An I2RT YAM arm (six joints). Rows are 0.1 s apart.
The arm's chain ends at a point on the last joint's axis. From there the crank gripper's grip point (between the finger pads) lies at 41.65 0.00 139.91 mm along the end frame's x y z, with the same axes.
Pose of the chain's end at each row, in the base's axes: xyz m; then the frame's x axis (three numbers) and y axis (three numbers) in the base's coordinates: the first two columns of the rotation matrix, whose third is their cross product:
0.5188 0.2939 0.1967 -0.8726 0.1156 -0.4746 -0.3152 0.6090 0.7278
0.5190 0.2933 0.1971 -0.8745 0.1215 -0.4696 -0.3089 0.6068 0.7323
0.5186 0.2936 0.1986 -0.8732 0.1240 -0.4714 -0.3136 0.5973 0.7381
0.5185 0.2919 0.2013 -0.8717 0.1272 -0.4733 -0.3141 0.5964 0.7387
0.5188 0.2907 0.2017 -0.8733 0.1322 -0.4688 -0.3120 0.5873 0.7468
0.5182 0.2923 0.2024 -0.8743 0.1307 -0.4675 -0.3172 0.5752 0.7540
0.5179 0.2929 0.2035 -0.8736 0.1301 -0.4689 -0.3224 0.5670 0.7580
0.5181 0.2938 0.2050 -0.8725 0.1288 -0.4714 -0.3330 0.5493 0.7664
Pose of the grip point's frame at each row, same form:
0.5347 0.4085 0.1077 -0.8726 0.1156 -0.4746 -0.3152 0.6090 0.7278
0.5349 0.4083 0.1085 -0.8745 0.1215 -0.4696 -0.3089 0.6068 0.7323
0.5344 0.4096 0.1114 -0.8732 0.1240 -0.4714 -0.3136 0.5973 0.7381
0.5348 0.4081 0.1144 -0.8717 0.1272 -0.4733 -0.3141 0.5964 0.7387
0.5348 0.4079 0.1162 -0.8733 0.1322 -0.4688 -0.3120 0.5873 0.7468
0.5332 0.4107 0.1184 -0.8743 0.1307 -0.4675 -0.3172 0.5752 0.7540
0.5325 0.4121 0.1205 -0.8736 0.1301 -0.4689 -0.3224 0.5670 0.7580
0.5318 0.4147 0.1243 -0.8725 0.1288 -0.4714 -0.3330 0.5493 0.7664

